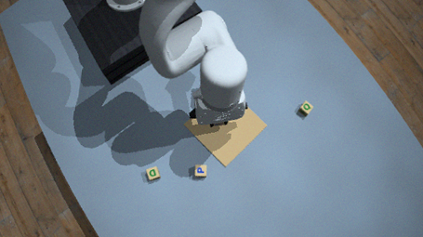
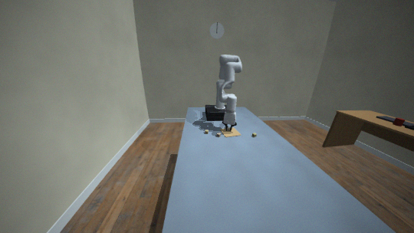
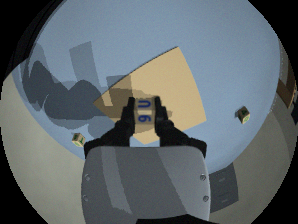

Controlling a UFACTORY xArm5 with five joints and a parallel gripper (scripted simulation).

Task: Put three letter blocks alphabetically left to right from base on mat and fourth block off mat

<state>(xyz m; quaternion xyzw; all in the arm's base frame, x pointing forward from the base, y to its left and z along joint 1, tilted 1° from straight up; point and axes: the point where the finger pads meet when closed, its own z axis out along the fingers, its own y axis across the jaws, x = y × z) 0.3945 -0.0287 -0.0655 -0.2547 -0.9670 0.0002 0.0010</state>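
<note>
Right now the tan mat is 20 mm ahead of my hand, 10 mm to the left of it and 20 mm below it. The rest, counted from my hand: block (10 mm ahead, 200 mm to the right, 10 mm below).
</note>
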